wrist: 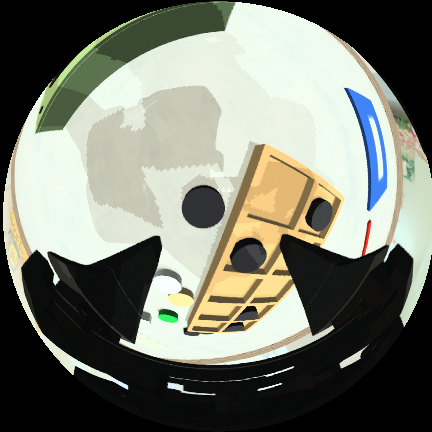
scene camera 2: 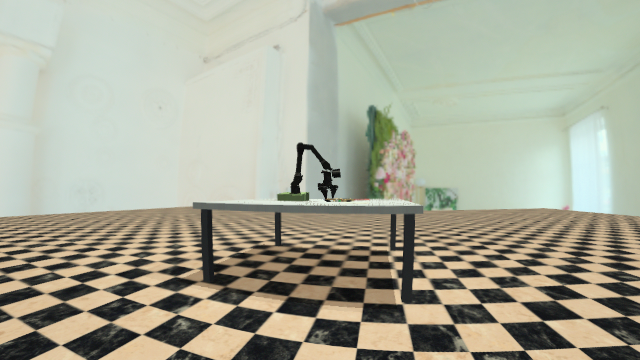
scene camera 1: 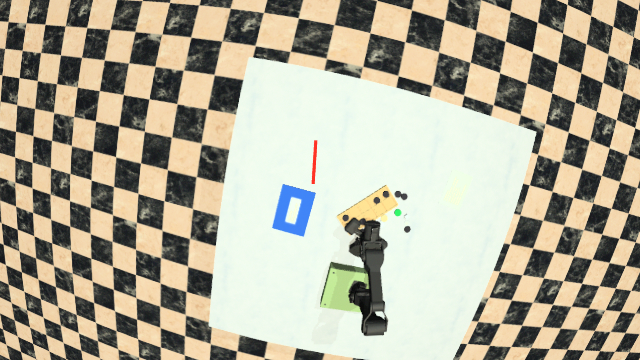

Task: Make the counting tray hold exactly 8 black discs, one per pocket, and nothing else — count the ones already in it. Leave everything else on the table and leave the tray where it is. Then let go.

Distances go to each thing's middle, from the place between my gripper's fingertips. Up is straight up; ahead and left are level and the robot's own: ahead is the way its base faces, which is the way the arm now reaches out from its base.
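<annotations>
Tan counting tray [scene camera 1: 366,208]: 1 cm below my hand, 7 cm ahead, 1 cm to the left.
</annotations>
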